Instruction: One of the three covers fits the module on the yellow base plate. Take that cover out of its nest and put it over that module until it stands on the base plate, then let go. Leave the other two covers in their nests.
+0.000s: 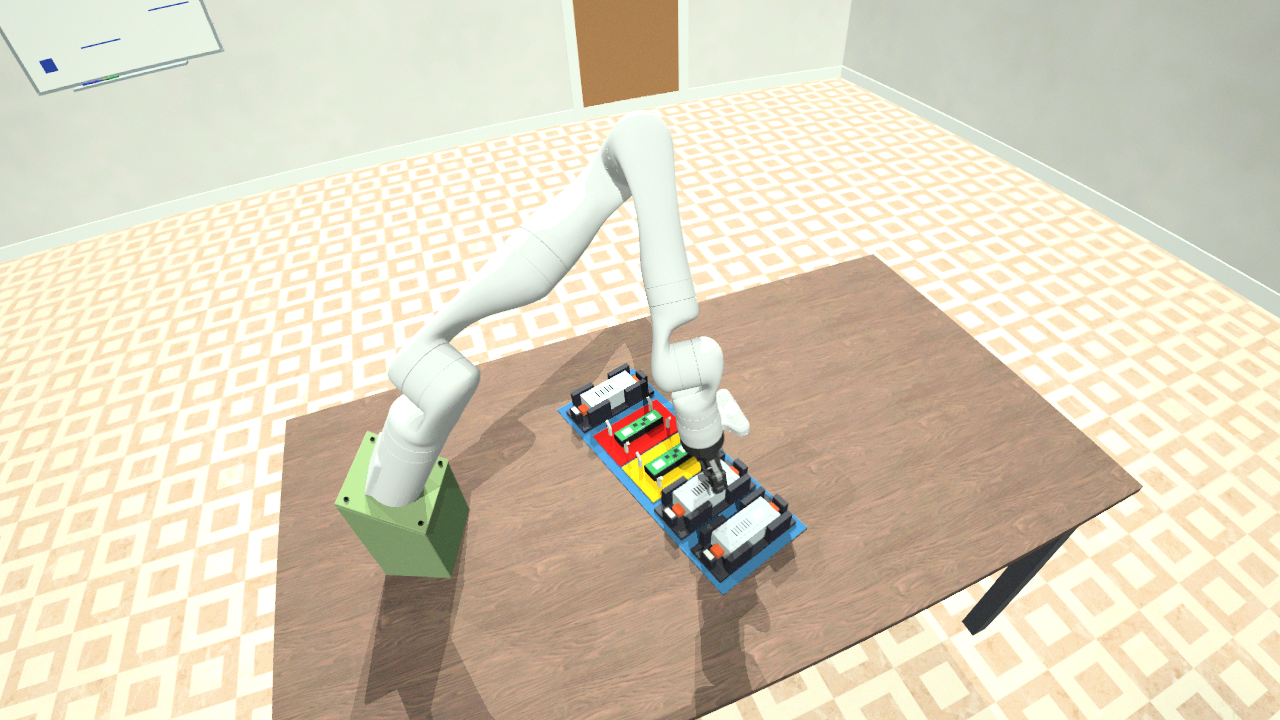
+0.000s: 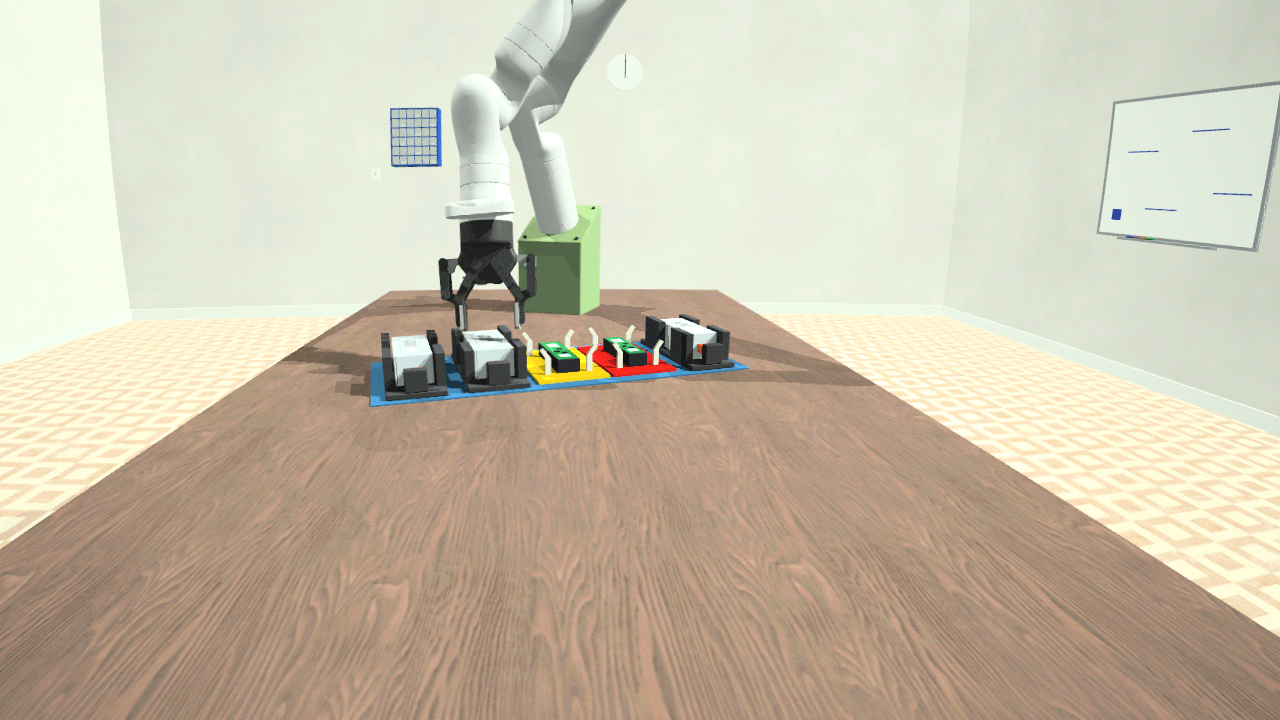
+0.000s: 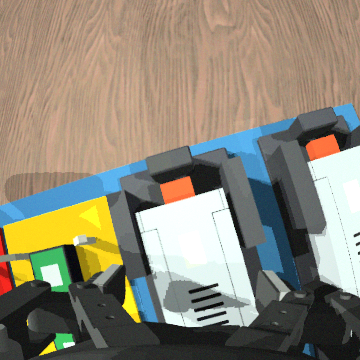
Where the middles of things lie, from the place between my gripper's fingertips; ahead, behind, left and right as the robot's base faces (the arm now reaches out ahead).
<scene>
I see the yellow base plate (image 1: 691, 467) 50 mm behind my hand, 90 mm to the left of it and 60 mm below it. From my hand the other things lie so: red base plate (image 1: 661, 432) (100 mm behind, 190 mm to the left, 60 mm below).
</scene>
